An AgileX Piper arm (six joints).
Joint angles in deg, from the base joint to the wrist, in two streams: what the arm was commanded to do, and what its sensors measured. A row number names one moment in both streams.
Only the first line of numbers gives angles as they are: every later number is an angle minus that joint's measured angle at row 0.
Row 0, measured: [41.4, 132.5, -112.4, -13.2, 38.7, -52.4]
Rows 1 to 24, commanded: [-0.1, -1.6, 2.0, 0.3, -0.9, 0.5]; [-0.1, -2.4, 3.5, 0.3, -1.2, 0.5]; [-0.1, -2.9, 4.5, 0.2, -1.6, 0.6]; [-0.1, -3.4, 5.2, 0.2, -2.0, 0.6]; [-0.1, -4.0, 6.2, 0.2, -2.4, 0.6]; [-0.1, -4.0, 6.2, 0.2, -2.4, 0.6]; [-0.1, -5.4, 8.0, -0.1, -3.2, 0.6]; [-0.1, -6.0, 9.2, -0.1, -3.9, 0.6]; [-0.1, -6.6, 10.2, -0.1, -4.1, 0.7]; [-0.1, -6.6, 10.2, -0.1, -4.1, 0.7]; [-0.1, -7.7, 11.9, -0.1, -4.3, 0.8]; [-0.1, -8.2, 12.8, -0.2, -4.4, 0.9]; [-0.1, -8.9, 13.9, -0.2, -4.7, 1.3]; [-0.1, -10.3, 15.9, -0.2, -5.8, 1.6]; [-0.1, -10.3, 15.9, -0.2, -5.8, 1.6]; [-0.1, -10.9, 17.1, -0.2, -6.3, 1.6]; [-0.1, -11.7, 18.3, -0.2, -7.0, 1.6]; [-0.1, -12.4, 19.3, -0.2, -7.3, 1.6]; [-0.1, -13.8, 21.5, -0.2, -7.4, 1.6]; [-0.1, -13.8, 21.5, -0.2, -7.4, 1.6]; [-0.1, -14.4, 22.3, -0.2, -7.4, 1.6]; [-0.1, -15.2, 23.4, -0.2, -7.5, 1.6]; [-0.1, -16.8, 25.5, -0.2, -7.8, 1.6]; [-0.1, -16.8, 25.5, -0.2, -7.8, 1.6]
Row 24, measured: [0.0, -14.5, 23.2, -0.3, -7.1, 1.3]
